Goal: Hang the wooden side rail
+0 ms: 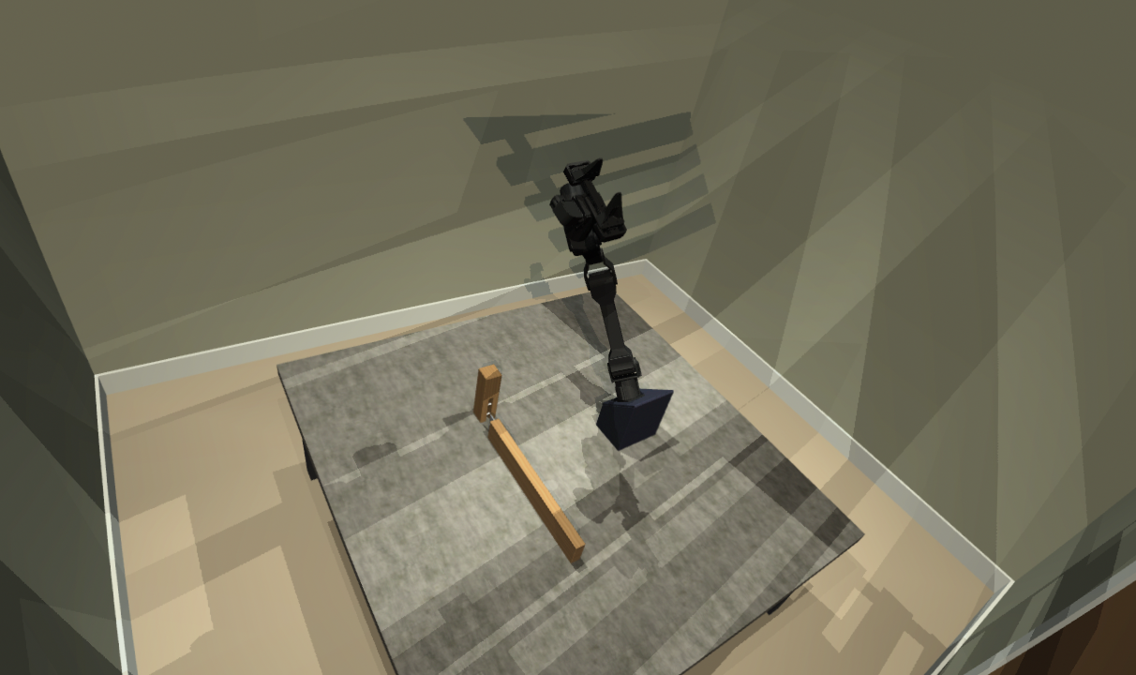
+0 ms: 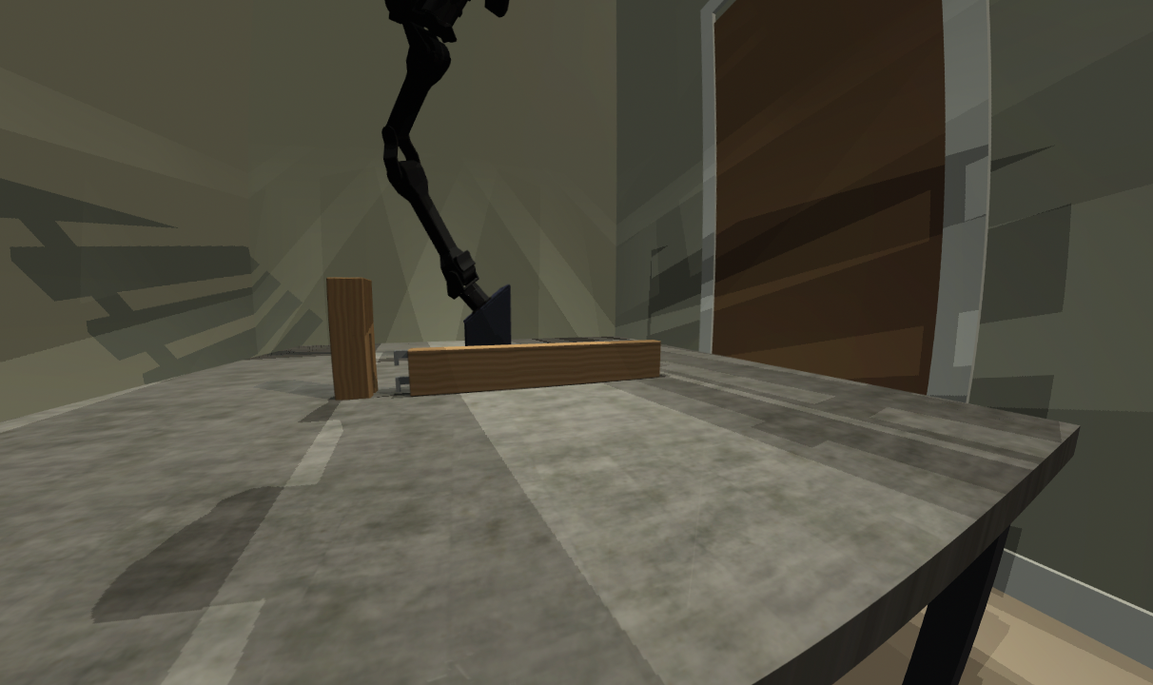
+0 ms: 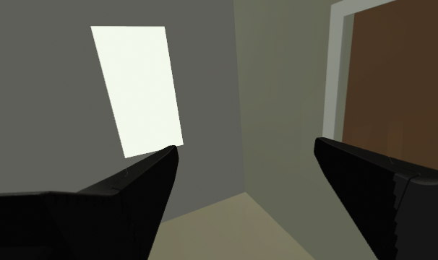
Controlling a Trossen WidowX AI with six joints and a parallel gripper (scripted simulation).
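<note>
My gripper tip is now 7 cm short of the headboard post, 20 cm to the left of it and 78 cm above it.
</note>
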